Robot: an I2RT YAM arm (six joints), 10 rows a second.
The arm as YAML. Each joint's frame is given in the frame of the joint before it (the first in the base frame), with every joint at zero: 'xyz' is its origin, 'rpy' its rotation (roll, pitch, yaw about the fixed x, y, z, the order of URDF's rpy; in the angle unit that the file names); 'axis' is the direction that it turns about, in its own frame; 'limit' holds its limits. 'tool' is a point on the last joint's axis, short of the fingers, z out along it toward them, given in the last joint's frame.
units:
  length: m
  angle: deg
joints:
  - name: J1
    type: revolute
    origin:
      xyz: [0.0, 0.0, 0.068]
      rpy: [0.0, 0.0, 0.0]
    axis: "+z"
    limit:
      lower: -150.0
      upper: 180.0
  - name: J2
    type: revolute
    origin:
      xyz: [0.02, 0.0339, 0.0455]
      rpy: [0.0, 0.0, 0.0]
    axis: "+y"
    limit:
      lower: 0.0
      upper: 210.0
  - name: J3
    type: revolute
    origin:
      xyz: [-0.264, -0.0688, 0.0]
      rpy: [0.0, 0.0, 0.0]
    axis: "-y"
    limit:
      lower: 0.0
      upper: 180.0
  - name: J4
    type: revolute
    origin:
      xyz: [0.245, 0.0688, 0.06]
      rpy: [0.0, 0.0, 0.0]
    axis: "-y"
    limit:
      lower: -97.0
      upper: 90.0
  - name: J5
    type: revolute
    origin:
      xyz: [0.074, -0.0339, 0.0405]
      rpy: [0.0, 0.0, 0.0]
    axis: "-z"
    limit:
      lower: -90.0
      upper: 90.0
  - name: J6
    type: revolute
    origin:
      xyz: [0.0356, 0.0, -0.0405]
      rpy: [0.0, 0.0, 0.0]
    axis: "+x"
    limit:
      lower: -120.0
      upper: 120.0
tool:
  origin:
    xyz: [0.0, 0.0, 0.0]
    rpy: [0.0, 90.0, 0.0]
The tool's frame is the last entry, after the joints.
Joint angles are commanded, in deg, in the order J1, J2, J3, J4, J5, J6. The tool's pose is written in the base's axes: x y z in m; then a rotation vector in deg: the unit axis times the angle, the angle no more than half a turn. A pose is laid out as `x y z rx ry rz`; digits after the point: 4 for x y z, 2 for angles.
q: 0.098 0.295 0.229 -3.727 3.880 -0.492
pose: 0.1104 -0.0022 0.1673 2.49 93.77 -3.48
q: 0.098 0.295 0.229 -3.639 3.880 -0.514
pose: 0.1104 -0.0022 0.1675 2.47 93.68 -3.49
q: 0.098 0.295 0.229 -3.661 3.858 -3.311
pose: 0.1104 -0.0022 0.1675 0.17 93.77 -5.62
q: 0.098 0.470 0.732 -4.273 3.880 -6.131
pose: 0.1100 -0.0022 0.1691 -2.14 94.08 -7.80
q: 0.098 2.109 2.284 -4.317 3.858 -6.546
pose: 0.1102 -0.0022 0.1761 -2.51 94.21 -8.10
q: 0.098 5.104 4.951 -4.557 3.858 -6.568
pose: 0.1114 -0.0022 0.1873 -2.57 94.77 -8.11
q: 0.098 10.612 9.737 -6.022 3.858 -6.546
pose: 0.1151 -0.0022 0.2052 -2.73 96.96 -8.09
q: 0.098 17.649 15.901 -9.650 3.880 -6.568
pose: 0.1225 -0.0022 0.2244 -3.09 101.45 -8.12
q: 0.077 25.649 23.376 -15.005 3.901 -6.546
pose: 0.1338 -0.0022 0.2455 -3.51 107.32 -8.11
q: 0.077 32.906 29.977 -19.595 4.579 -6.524
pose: 0.1472 -0.0026 0.2624 -3.48 112.57 -8.72
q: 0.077 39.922 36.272 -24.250 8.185 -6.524
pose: 0.1624 -0.0049 0.2761 -1.72 117.98 -12.41
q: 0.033 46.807 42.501 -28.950 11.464 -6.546
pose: 0.1792 -0.0070 0.2877 -0.40 123.26 -16.11
